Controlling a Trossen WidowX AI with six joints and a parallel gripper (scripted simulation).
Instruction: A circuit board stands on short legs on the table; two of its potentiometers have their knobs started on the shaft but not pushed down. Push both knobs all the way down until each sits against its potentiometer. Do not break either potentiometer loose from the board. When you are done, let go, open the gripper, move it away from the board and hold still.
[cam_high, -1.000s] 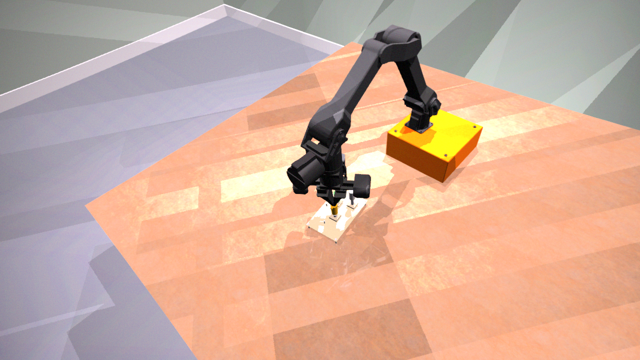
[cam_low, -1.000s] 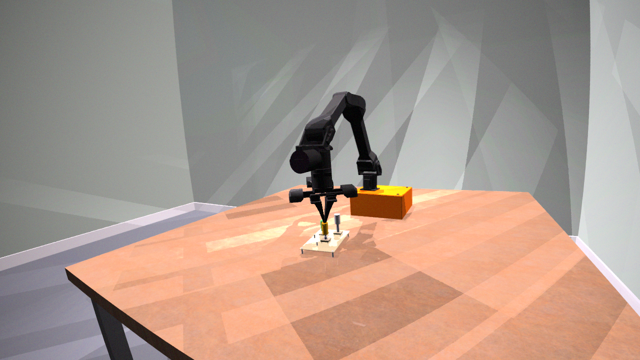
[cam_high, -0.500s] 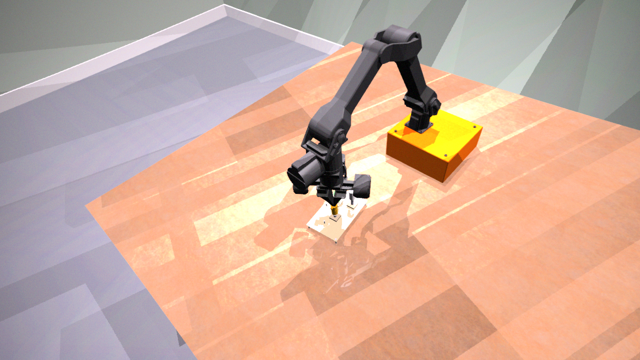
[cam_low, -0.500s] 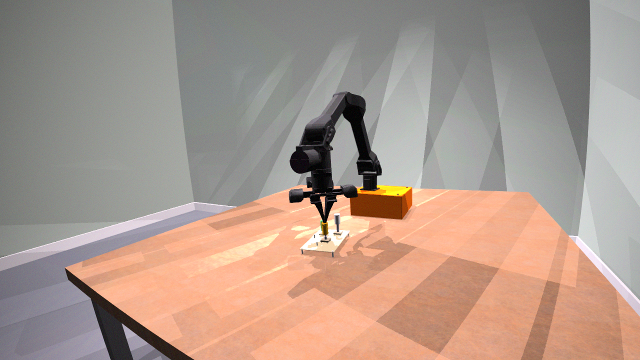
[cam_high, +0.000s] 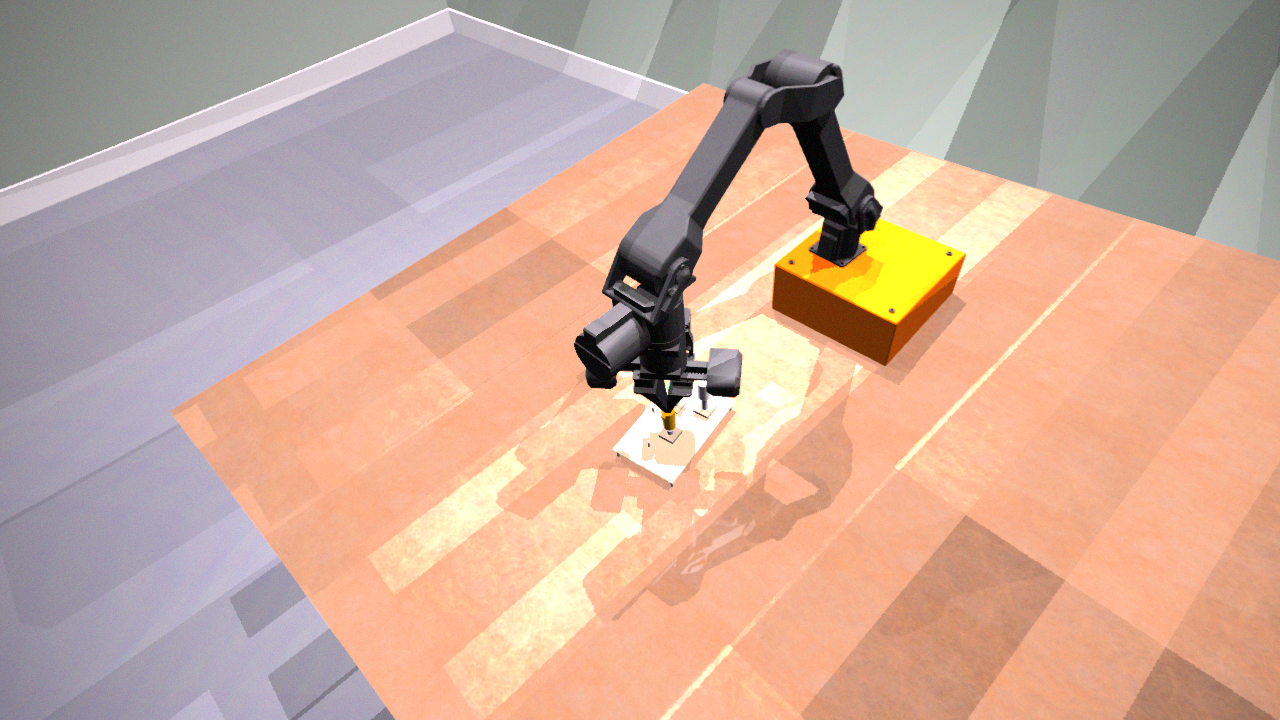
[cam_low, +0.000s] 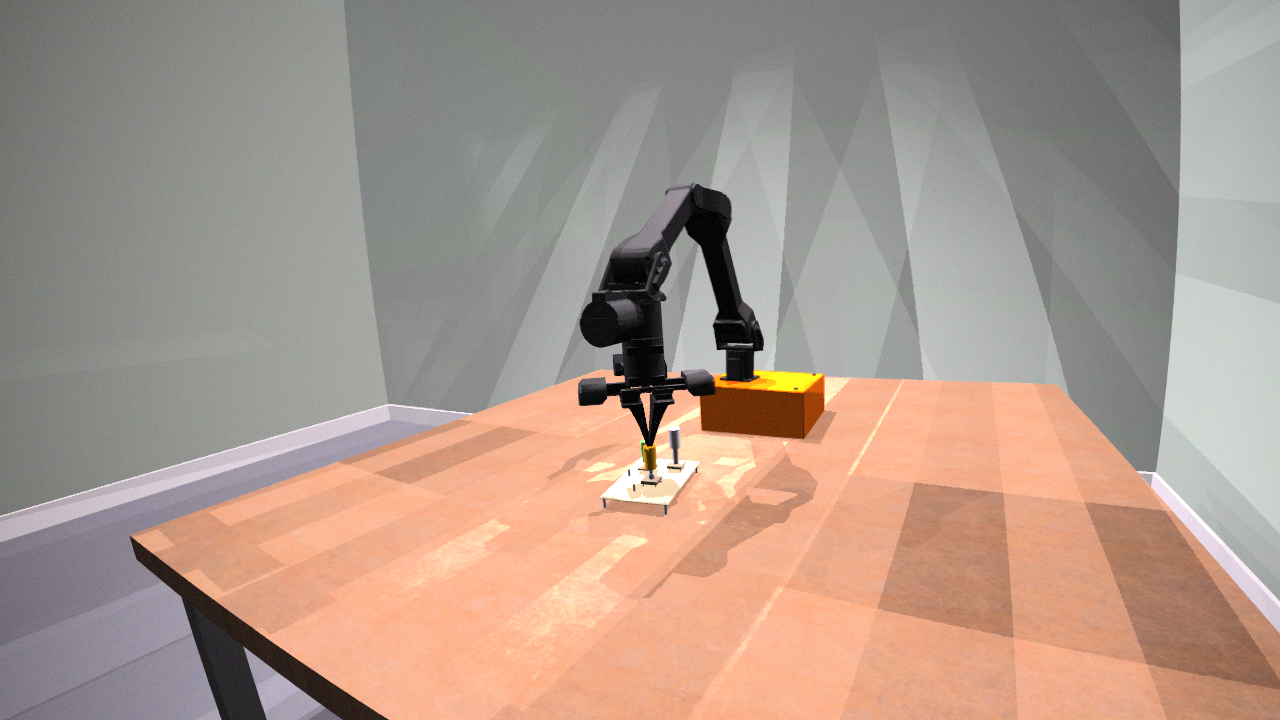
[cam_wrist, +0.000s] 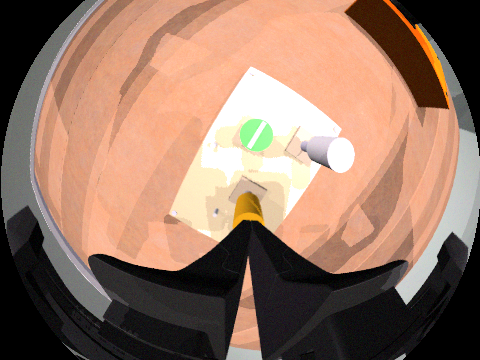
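Now: gripper tip 10 mm above the yellow knob. Round my gripper tip: green knob 40 mm behind, 30 mm to the right, 20 mm below.
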